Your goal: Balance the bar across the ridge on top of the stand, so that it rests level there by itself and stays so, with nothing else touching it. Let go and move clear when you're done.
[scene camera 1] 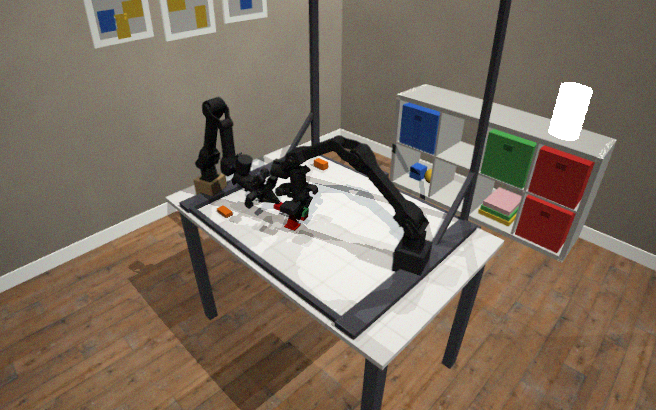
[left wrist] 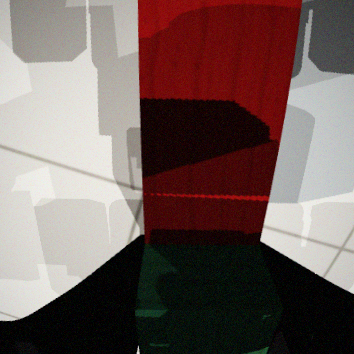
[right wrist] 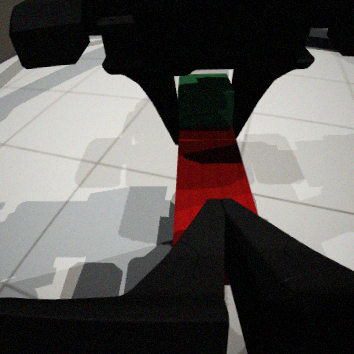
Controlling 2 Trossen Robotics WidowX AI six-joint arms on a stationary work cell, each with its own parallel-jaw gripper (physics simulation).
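Places are measured from the left arm's base along level axes (x ahead, y left, z up), in metres.
Where they show: left gripper, fingertip midpoint: (scene camera 1: 301, 217) (left wrist: 194, 245) (right wrist: 203, 140); right gripper, fingertip midpoint: (scene camera 1: 279, 202) (right wrist: 218, 209); left arm's base, origin of the base link: (scene camera 1: 413, 245); right arm's base, origin of the base link: (scene camera 1: 209, 177).
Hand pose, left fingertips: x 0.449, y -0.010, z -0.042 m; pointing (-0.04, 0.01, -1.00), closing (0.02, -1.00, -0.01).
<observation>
Things, the pixels of their top centre, and the offset from my left fingertips.
- long red piece, middle of its top: (left wrist: 223, 173) (right wrist: 209, 121) (scene camera 1: 290, 205) dx +0.044, dy +0.001, dz +0.043 m
- green block, middle of its top: (right wrist: 204, 79) (scene camera 1: 301, 208) dx -0.006, dy +0.000, dz +0.043 m
- red part, middle of its top: (scene camera 1: 291, 214) dx +0.039, dy +0.005, dz +0.003 m
A long red piece (left wrist: 210, 65) (right wrist: 215, 185) runs from the green block (left wrist: 210, 295) (right wrist: 206, 102) (scene camera 1: 305, 213) toward my right gripper. My left gripper (left wrist: 194, 245) (right wrist: 203, 140) (scene camera 1: 300, 213) is shut on the green block, with one finger on each side. My right gripper (right wrist: 218, 209) (scene camera 1: 275, 201) is shut and empty, its tips above or at the red piece in its wrist view. Another red part (scene camera 1: 292, 225) shows below the left gripper. Which red part is bar and which is stand, and whether they touch, I cannot tell; the arms hide most of them.
An orange block (scene camera 1: 225, 211) lies near the table's left edge, and another orange block (scene camera 1: 321, 164) lies toward the back. The two grippers are close together. Dark frame beams (scene camera 1: 265, 270) run along the table edges, with upright posts (scene camera 1: 314, 75) at the back.
</observation>
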